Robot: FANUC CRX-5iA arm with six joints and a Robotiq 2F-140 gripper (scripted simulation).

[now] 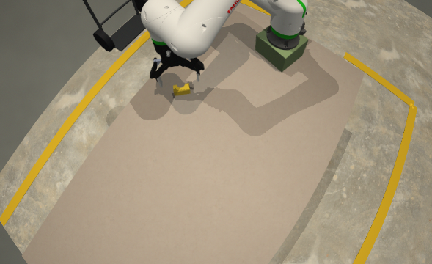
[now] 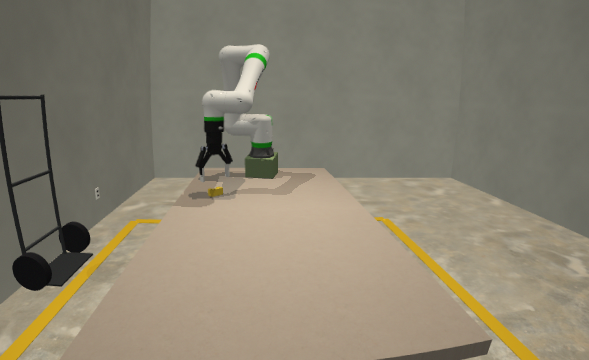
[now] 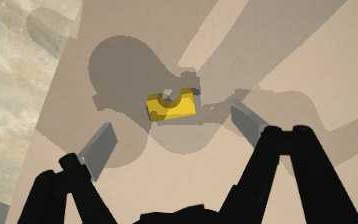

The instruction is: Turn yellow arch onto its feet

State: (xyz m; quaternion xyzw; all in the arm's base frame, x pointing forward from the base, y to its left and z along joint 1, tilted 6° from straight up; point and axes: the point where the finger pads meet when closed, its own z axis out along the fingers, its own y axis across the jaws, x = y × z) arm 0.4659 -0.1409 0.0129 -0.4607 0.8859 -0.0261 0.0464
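Now: the yellow arch 7 cm below my hand.
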